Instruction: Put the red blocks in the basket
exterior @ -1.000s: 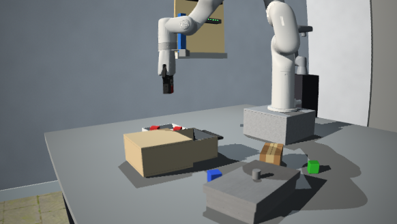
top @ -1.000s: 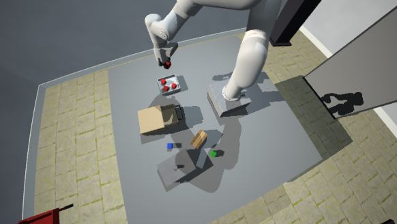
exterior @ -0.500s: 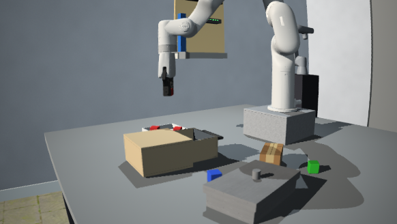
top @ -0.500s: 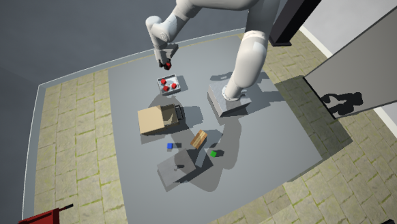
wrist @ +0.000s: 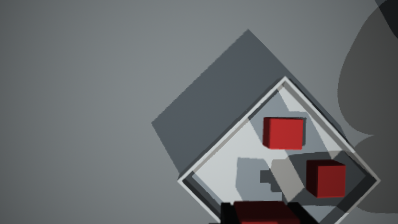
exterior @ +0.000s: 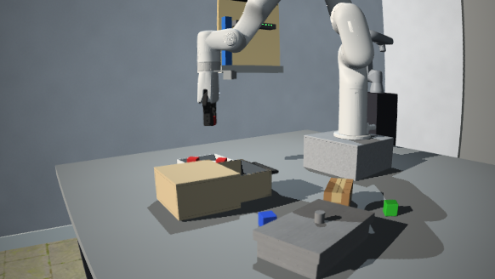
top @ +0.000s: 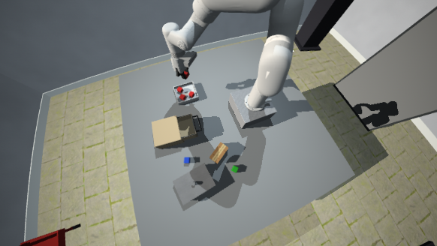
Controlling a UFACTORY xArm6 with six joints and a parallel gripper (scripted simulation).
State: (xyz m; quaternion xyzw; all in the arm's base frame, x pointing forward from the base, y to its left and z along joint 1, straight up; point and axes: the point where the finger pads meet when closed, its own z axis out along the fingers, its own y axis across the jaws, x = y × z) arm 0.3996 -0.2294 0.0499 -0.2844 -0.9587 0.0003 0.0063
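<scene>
Now: hand 3 cm short of the white basket, 4 cm to the right of it and 14 cm above it. The rest, counted from my hand: drawer (4 cm ahead, 31 cm to the left, 12 cm below); light wooden cabinet (9 cm ahead, 32 cm to the left, 12 cm below); cardboard box (14 cm behind, 49 cm to the left, 12 cm below).
</scene>
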